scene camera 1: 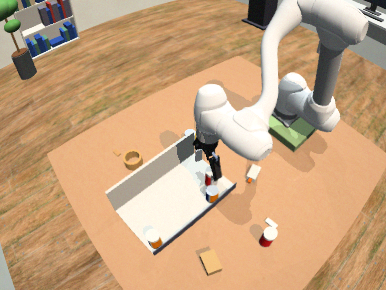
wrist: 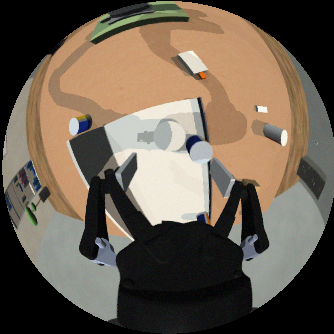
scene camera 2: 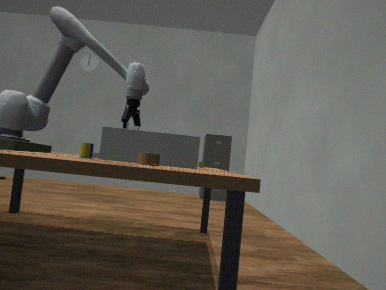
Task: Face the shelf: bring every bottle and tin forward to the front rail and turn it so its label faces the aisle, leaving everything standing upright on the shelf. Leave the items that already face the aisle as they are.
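Places are measured from the arm's base along level axes (x ahead, y left, z up), in metres.
Pixels of known places: gripper, fingertip midpoint: (scene camera 1: pixel 206 171) (wrist: pixel 174 162); arm's base, origin of the base link: (scene camera 1: pixel 284 112).
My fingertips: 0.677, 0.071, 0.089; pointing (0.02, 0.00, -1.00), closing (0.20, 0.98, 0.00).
For each thing: its top centre in the pictures, then the offset to it from my fingertips, as dx, dy, dz. "*": a spot on its surface instead.
- dark front rail, middle of its top: (wrist: pixel 211 181) (scene camera 1: pixel 197 216) +0.128, +0.103, -0.100
- tall back panel, surface spot: (scene camera 1: pixel 150 172) (scene camera 2: pixel 154 144) * +0.174, -0.171, -0.042
- red tin with a pale lid, middle of its top: (wrist: pixel 168 136) (scene camera 1: pixel 212 170) -0.039, -0.004, -0.030
- blue-and-orange tin, middle of its top: (wrist: pixel 201 152) (scene camera 1: pixel 212 190) +0.012, +0.061, -0.059
- yellow-and-blue tin, middle of its top: (wrist: pixel 73 126) (scene camera 2: pixel 87 143) -0.128, -0.275, -0.072
- wooden ring, middle of its top: (scene camera 2: pixel 149 153) (scene camera 1: pixel 132 156) +0.182, -0.343, -0.092
- red can, middle of its top: (wrist: pixel 283 137) (scene camera 1: pixel 270 233) -0.025, +0.375, -0.043
- white box, middle of its top: (wrist: pixel 194 63) (scene camera 1: pixel 253 173) -0.225, +0.090, -0.114
- tan block, middle of its top: (scene camera 1: pixel 211 261) (wrist: pixel 251 191) +0.217, +0.298, -0.092
The white shelf tray (scene camera 1: pixel 150 207) (wrist: pixel 160 192) has a dark front rail (scene camera 1: pixel 195 219) (wrist: pixel 208 190) and a tall back panel (scene camera 1: pixel 150 172) (scene camera 2: pixel 150 145). A red tin with a pale lid (scene camera 1: pixel 208 178) (wrist: pixel 171 136) stands upright, set back from the rail. A blue-and-orange tin (scene camera 1: pixel 212 194) (wrist: pixel 200 149) stands upright beside it, at the rail. A bottle with orange and dark blue sides (scene camera 1: pixel 155 240) (wrist: pixel 202 218) stands at the rail's far end. My gripper (scene camera 1: pixel 207 166) (scene camera 2: pixel 131 125) (wrist: pixel 174 162) is open and empty above the shelf; both tins show beyond its fingers in the wrist view.
A yellow-and-blue tin (scene camera 1: pixel 189 133) (scene camera 2: pixel 86 150) (wrist: pixel 80 124) stands behind the back panel. A wooden ring (scene camera 1: pixel 133 160) (scene camera 2: pixel 149 159) is also behind it. In front are a red can (scene camera 1: pixel 268 237) (wrist: pixel 275 134), a white box (scene camera 1: pixel 253 172) (wrist: pixel 192 62) and a tan block (scene camera 1: pixel 210 262).
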